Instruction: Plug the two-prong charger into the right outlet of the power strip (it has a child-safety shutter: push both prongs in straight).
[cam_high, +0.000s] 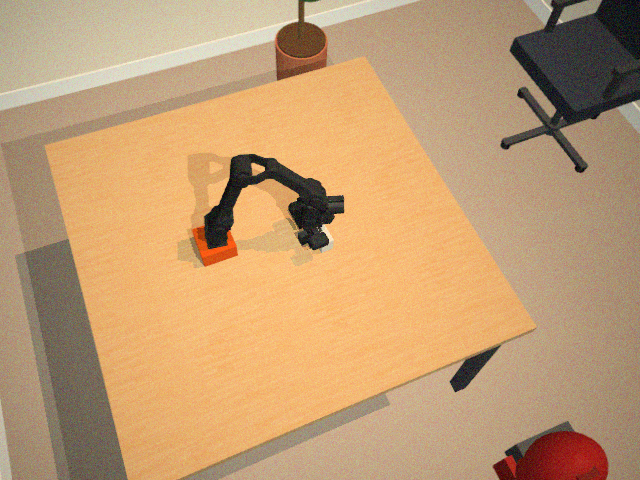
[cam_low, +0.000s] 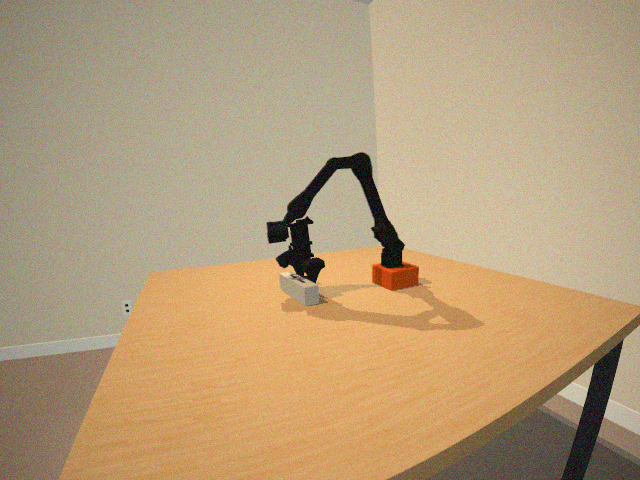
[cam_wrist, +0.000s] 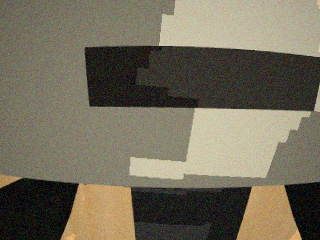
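My gripper tip is 20 mm short of the dark two-prong charger and 10 mm below it.
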